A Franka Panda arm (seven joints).
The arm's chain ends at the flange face. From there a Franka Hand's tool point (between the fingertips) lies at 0.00 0.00 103.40 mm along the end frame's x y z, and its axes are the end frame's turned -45 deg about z.
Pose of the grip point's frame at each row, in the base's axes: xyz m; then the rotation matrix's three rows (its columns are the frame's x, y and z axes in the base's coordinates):
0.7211 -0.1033 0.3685; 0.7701 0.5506 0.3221; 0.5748 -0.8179 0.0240; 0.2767 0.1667 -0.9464
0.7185 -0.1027 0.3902; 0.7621 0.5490 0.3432; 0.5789 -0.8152 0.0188; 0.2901 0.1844 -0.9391
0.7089 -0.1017 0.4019; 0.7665 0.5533 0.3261; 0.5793 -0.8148 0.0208; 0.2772 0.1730 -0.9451
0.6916 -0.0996 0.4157; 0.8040 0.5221 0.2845; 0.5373 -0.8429 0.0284; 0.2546 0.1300 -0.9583
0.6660 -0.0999 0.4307; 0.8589 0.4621 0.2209; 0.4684 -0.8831 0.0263; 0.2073 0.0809 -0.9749
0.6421 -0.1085 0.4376; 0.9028 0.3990 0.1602; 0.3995 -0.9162 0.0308; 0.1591 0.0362 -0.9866
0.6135 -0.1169 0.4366; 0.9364 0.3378 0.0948; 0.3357 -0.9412 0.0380; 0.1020 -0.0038 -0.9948
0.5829 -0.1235 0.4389; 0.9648 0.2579 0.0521; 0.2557 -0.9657 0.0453; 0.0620 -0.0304 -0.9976
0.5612 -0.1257 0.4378; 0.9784 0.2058 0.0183; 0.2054 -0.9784 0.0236; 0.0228 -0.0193 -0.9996
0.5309 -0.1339 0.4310; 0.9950 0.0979 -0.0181; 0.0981 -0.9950 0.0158; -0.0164 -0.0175 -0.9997
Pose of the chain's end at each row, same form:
0.6878 -0.1058 0.4664; 0.9339 -0.1552 0.3221; -0.1719 -0.9848 0.0240; 0.3135 -0.0778 -0.9464
0.6830 -0.1046 0.4873; 0.9271 -0.1507 0.3432; -0.1671 -0.9858 0.0188; 0.3355 -0.0747 -0.9391
0.6752 -0.1039 0.4996; 0.9332 -0.1508 0.3261; -0.1665 -0.9858 0.0208; 0.3183 -0.0737 -0.9451
0.6622 -0.1025 0.5148; 0.9377 -0.1993 0.2845; -0.2161 -0.9759 0.0284; 0.2720 -0.0881 -0.9583
0.6432 -0.1026 0.5315; 0.9341 -0.2806 0.2209; -0.2932 -0.9557 0.0263; 0.2038 -0.0894 -0.9749
0.6255 -0.1117 0.5396; 0.9205 -0.3562 0.1602; -0.3654 -0.9303 0.0308; 0.1381 -0.0869 -0.9866
0.6037 -0.1208 0.5395; 0.9010 -0.4233 0.0948; -0.4282 -0.9029 0.0380; 0.0694 -0.0748 -0.9948
0.5775 -0.1282 0.5421; 0.8646 -0.4999 0.0521; -0.5020 -0.8637 0.0453; 0.0223 -0.0653 -0.9976
0.5593 -0.1281 0.5412; 0.8374 -0.5463 0.0183; -0.5466 -0.8371 0.0236; 0.0025 -0.0298 -0.9996
0.5328 -0.1355 0.5344; 0.7728 -0.6343 -0.0181; -0.6342 -0.7729 0.0158; -0.0240 -0.0008 -0.9997

